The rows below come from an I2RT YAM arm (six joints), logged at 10 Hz.
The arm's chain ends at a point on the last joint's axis. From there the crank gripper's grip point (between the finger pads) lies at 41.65 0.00 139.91 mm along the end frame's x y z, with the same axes.
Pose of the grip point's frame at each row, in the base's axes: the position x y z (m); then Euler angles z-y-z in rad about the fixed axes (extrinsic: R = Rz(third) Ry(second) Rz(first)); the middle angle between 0 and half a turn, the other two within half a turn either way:
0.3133 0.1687 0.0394 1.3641 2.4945 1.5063
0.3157 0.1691 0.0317 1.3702 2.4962 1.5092
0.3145 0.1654 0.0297 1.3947 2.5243 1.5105
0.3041 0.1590 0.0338 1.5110 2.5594 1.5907
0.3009 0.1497 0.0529 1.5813 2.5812 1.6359
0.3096 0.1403 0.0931 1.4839 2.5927 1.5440
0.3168 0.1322 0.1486 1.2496 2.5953 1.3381
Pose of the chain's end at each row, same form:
0.3490 0.0887 0.1562 1.3641 2.4945 1.5063
0.3517 0.0892 0.1485 1.3702 2.4962 1.5092
0.3509 0.0880 0.1480 1.3947 2.5243 1.5105
0.3472 0.0850 0.1520 1.5110 2.5594 1.5907
0.3473 0.0778 0.1712 1.5813 2.5812 1.6359
0.3492 0.0693 0.2143 1.4839 2.5927 1.5440
0.3411 0.0633 0.2750 1.2496 2.5953 1.3381

